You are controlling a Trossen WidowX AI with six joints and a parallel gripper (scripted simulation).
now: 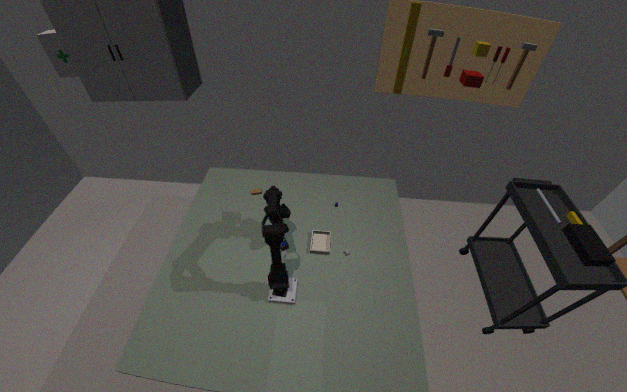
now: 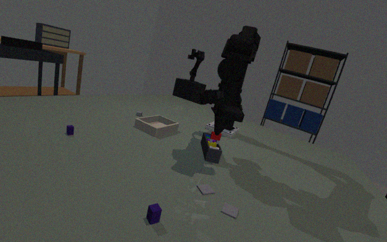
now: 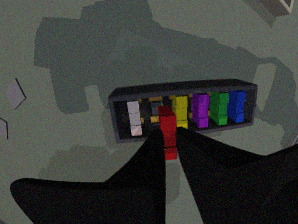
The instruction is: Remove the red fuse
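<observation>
Right now my gripper tip is 230 mm to the left of the beige tray and 70 mm above it. Round my gripper tip: small grey block: 380 mm to the right, 70 mm below, 40 mm behind; then red fuse: 10 mm below.
</observation>
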